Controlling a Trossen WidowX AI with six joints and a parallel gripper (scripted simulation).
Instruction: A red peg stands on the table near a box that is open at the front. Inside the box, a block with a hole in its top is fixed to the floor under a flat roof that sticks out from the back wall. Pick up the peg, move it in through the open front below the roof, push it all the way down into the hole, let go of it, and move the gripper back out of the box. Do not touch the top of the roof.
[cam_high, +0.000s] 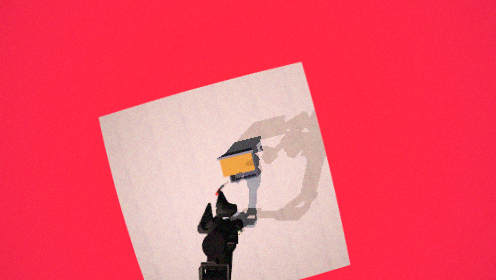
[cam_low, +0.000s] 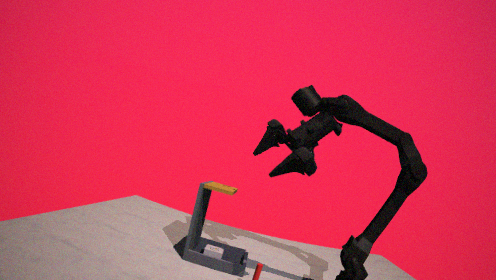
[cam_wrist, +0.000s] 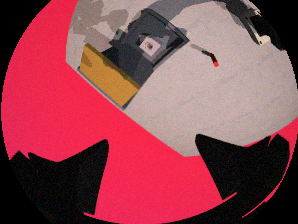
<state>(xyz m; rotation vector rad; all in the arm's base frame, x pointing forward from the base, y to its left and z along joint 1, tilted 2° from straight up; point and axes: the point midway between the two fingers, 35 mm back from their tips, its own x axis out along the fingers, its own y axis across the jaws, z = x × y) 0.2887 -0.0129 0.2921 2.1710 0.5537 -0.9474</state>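
Right now my gripper tip is 270 mm above the red peg, 60 mm past it and 50 mm to the right of it. Round my gripper tip: box's back wall 190 mm below, 140 mm ahead, 90 mm to the right; orange roof 100 mm to the right, 100 mm ahead, 90 mm below.
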